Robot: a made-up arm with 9 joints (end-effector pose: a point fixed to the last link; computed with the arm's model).
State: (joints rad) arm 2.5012 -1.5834 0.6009 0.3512 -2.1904 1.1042 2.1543 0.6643 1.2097
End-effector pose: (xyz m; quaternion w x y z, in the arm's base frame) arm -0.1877 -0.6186 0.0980 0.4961 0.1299 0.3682 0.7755
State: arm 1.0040 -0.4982 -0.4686 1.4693 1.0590 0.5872 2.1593 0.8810 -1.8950
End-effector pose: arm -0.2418 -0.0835 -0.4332 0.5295 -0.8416 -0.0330 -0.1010
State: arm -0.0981 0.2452 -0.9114 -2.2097 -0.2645 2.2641 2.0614 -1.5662 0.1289
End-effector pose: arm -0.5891 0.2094 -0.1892 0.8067 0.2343 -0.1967 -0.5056
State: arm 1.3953 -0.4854 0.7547 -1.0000 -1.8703 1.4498 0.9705 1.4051 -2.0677
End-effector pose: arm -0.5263 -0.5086 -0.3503 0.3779 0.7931 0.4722 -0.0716
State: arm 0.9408 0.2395 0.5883 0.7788 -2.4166 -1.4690 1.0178 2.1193 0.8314
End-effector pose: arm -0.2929 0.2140 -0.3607 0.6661 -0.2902 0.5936 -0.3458
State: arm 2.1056 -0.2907 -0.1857 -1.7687 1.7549 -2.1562 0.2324 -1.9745 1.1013
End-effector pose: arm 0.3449 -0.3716 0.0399 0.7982 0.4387 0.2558 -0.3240
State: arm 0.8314 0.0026 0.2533 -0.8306 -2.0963 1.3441 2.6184 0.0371 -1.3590
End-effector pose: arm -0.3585 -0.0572 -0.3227 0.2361 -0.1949 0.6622 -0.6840
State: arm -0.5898 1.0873 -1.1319 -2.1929 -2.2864 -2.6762 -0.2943 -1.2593 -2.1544
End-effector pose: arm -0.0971 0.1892 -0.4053 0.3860 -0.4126 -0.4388 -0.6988
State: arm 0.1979 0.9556 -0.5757 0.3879 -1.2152 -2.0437 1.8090 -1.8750 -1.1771
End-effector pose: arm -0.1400 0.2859 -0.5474 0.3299 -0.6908 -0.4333 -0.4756
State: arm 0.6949 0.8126 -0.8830 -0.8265 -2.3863 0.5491 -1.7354 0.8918 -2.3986
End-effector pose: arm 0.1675 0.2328 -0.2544 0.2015 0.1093 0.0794 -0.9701
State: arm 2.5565 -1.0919 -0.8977 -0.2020 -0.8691 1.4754 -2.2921 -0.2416 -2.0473
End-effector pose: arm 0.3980 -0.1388 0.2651 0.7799 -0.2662 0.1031 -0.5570
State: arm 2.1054 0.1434 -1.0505 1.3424 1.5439 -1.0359 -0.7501 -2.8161 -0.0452
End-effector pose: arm 0.3518 0.2778 0.3802 0.6826 -0.2357 0.4132 0.5548
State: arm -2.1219 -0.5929 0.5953 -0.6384 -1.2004 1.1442 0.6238 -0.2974 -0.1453
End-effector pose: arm 0.2769 -0.5219 0.3094 0.4957 0.3736 -0.6889 0.3744
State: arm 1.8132 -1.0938 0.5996 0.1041 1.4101 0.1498 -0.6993 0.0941 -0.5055
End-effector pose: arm -0.0281 -0.6631 -0.1874 0.2206 0.0600 -0.5997 0.7668
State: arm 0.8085 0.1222 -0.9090 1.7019 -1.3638 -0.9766 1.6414 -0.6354 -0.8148
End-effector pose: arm -0.0851 0.0094 -0.5309 0.5939 0.6928 -0.1920 0.3612
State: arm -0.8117 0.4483 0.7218 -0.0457 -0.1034 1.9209 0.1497 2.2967 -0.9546
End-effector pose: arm -0.0765 0.2135 0.3822 0.1029 -0.7608 0.3650 -0.5266
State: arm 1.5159 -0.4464 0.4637 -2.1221 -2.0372 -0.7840 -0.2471 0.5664 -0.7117
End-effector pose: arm -0.0580 -0.2306 -0.3576 0.3423 -0.5439 0.5464 -0.5371
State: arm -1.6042 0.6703 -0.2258 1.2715 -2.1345 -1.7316 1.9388 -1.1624 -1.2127
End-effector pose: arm -0.3852 0.4024 0.5940 0.8872 -0.1267 0.3937 -0.2044
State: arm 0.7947 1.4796 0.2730 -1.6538 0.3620 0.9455 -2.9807 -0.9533 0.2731
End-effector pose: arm -0.0416 0.4486 0.2069 0.0545 0.1943 0.1124 -0.9730
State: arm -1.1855 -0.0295 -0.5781 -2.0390 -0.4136 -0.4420 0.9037 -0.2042 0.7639
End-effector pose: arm -0.5946 -0.1487 0.4574 0.9081 0.3380 0.0635 -0.2391
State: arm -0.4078 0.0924 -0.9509 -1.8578 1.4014 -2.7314 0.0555 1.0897 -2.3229
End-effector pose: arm -0.6864 0.1024 -0.1697 0.9256 -0.3309 0.0610 -0.1734
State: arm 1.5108 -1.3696 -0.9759 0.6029 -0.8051 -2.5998 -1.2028 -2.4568 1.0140
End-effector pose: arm 0.3523 -0.0606 0.0420 0.0516 0.1534 -0.6564 -0.7368
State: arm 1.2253 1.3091 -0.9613 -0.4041 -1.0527 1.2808 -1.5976 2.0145 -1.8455
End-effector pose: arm 0.1238 0.2463 0.1022 0.2834 -0.8139 -0.0780 0.5011
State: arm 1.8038 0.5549 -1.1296 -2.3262 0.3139 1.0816 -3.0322 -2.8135 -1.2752
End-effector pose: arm 0.6001 0.1816 0.2304 0.1275 -0.1897 -0.2358 -0.9445
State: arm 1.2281 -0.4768 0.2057 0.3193 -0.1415 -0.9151 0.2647 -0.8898 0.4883
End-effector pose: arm -0.2823 -0.4244 -0.6370 0.4455 0.7849 -0.3851 0.1927
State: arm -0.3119 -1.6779 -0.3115 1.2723 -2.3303 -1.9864 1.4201 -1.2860 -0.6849
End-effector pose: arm -0.3027 -0.6283 -0.3415 0.2891 0.8575 -0.0705 0.4197
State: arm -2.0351 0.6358 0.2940 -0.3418 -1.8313 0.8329 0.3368 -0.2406 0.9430
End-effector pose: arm 0.1431 0.0920 0.5601 0.5992 0.5129 -0.2195 0.5742
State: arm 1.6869 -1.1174 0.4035 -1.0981 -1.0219 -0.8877 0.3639 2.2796 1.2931
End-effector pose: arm 0.1069 -0.4793 -0.0231 0.1757 -0.2727 -0.6050 -0.7271
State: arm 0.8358 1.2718 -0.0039 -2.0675 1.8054 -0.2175 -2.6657 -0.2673 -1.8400
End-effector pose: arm -0.2353 0.4365 -0.0904 0.3900 0.8277 -0.3670 -0.1674
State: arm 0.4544 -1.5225 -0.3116 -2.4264 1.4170 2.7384 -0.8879 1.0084 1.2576
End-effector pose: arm -0.2039 -0.5865 -0.1740 0.2964 0.7356 -0.5430 -0.2761
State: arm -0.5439 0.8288 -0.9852 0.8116 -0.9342 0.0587 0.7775 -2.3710 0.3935
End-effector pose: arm -0.4767 0.5184 -0.2572 0.0493 0.4672 -0.7226 -0.5071
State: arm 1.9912 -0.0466 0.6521 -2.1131 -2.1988 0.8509 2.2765 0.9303 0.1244
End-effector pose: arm -0.1237 0.0147 -0.3851 0.3010 -0.3645 0.4805 0.7387
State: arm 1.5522 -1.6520 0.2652 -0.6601 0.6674 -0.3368 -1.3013 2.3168 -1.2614
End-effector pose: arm -0.1062 -0.4879 -0.1105 0.1042 -0.9388 0.3281 -0.0151
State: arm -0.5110 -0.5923 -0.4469 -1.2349 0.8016 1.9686 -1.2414 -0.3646 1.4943
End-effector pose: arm -0.6998 -0.0892 0.0596 0.7167 -0.2711 -0.4780 -0.4293
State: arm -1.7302 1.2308 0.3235 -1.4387 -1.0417 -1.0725 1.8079 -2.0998 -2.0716
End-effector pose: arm -0.1066 0.3777 0.5703 0.0281 0.5038 -0.2181 -0.8354
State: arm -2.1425 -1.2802 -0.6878 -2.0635 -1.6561 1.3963 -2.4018 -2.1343 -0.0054
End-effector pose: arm -0.5168 -0.4041 0.6765 0.4221 -0.5734 0.1187 0.6921
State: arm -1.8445 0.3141 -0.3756 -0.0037 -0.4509 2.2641 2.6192 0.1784 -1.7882
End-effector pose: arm -0.3722 0.1272 0.6266 0.7076 -0.6654 -0.0838 0.2225
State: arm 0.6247 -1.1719 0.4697 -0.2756 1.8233 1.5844 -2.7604 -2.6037 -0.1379
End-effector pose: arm -0.6149 -0.6168 0.1542 0.9369 0.2977 -0.1800 0.0334
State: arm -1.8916 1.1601 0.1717 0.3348 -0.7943 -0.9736 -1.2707 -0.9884 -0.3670
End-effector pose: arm -0.3262 0.3841 0.4322 0.7354 0.6083 0.0503 -0.2941
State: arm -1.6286 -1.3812 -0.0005 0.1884 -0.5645 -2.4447 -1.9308 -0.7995 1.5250
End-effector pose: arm -0.1911 -0.4236 0.1406 0.2111 -0.2082 -0.8296 -0.4731
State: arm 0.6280 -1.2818 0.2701 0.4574 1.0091 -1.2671 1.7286 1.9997 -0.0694
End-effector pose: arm -0.3787 -0.8143 -0.2205 0.0599 0.7908 0.4427 -0.4184
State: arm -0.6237 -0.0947 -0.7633 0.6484 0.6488 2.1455 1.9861 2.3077 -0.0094
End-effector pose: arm -0.6938 0.0135 0.2954 0.2779 0.2723 -0.1917 -0.9011
